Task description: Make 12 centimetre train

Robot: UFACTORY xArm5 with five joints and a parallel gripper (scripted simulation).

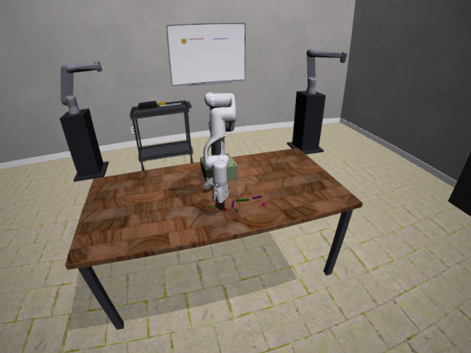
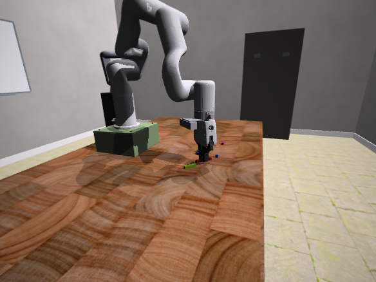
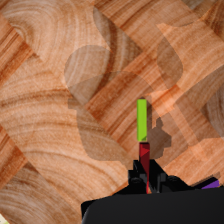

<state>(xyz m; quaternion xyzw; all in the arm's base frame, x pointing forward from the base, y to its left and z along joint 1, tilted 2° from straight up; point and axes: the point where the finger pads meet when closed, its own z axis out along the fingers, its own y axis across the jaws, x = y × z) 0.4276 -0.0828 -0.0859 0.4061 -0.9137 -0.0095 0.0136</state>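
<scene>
Right now my hand is 2 cm above the red rod. Also, from my hand: green rod 6 cm behind, 15 cm to the left, 3 cm below; small blue rod 3 cm ahead, 9 cm to the left, 3 cm below; lime rod 4 cm behind, 5 cm to the right, 3 cm below.
</scene>
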